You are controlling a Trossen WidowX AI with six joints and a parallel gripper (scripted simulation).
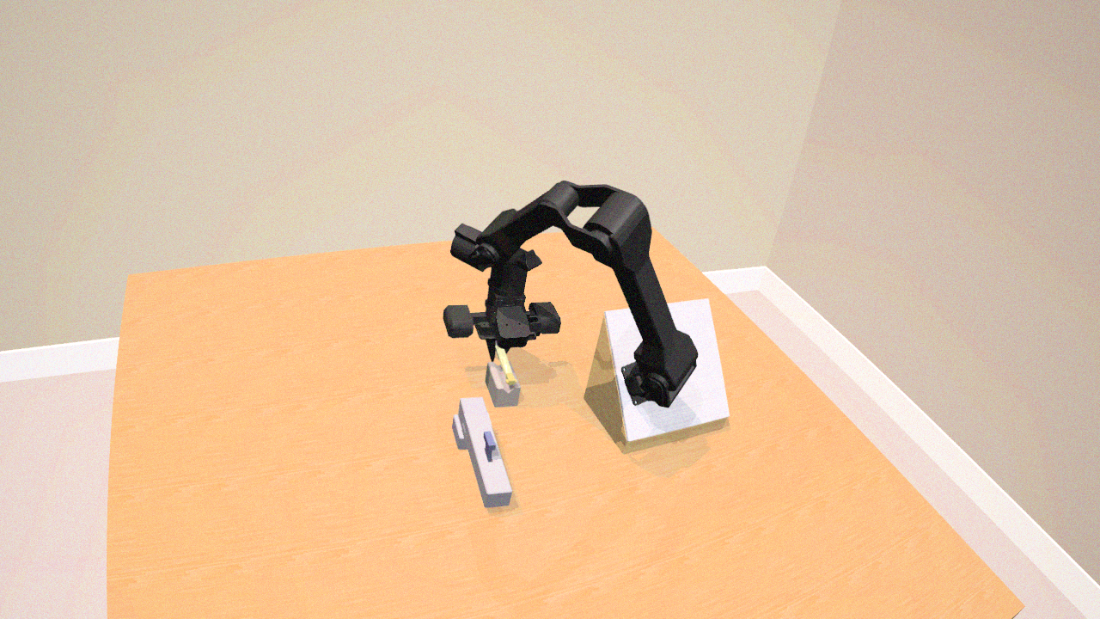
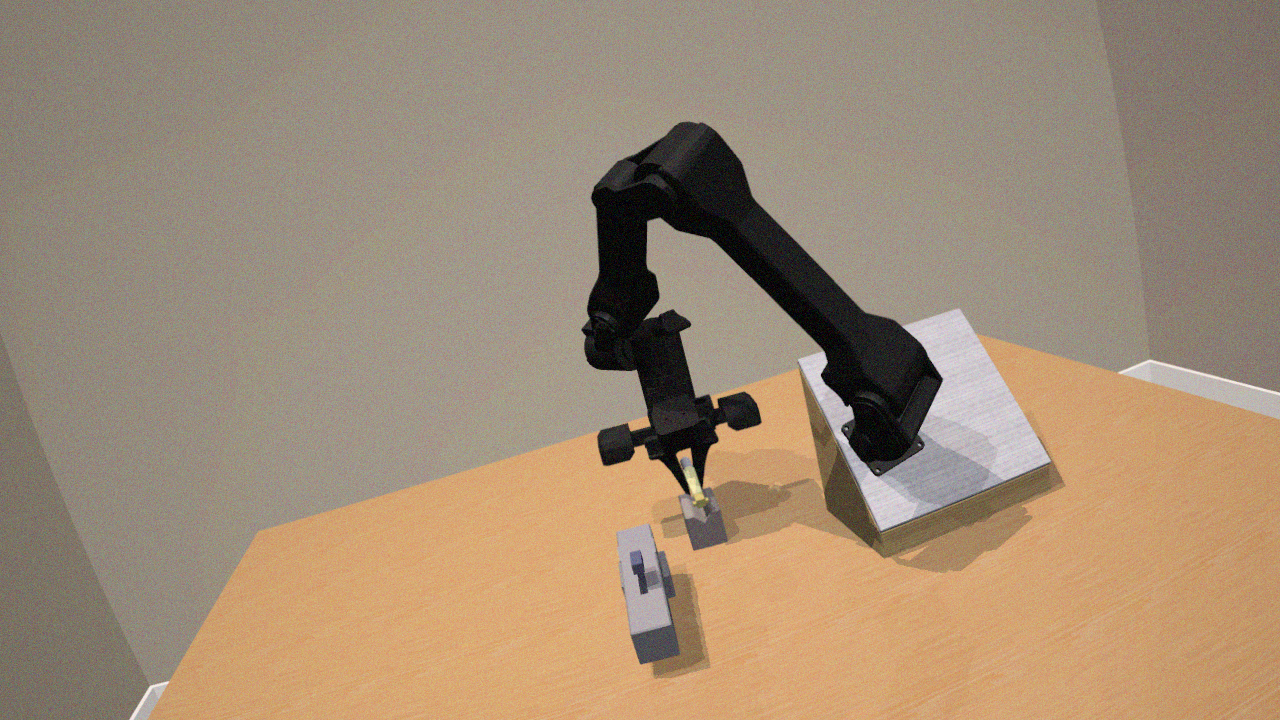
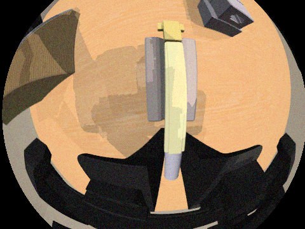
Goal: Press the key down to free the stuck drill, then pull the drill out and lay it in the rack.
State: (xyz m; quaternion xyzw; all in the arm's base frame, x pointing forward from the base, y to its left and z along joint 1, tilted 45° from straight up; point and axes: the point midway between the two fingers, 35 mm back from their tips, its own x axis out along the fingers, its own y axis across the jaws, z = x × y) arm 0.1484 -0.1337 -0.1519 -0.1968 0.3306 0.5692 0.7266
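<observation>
My gripper tip is 10 mm short of the grey rack, 50 mm to the right of it and 10 mm above it. Round my gripper tip: drill 10 mm ahead, 40 mm to the left, 30 mm above; blue key 140 mm ahead, 210 mm to the left, 20 mm above; grey holder block 130 mm ahead, 190 mm to the left.
</observation>
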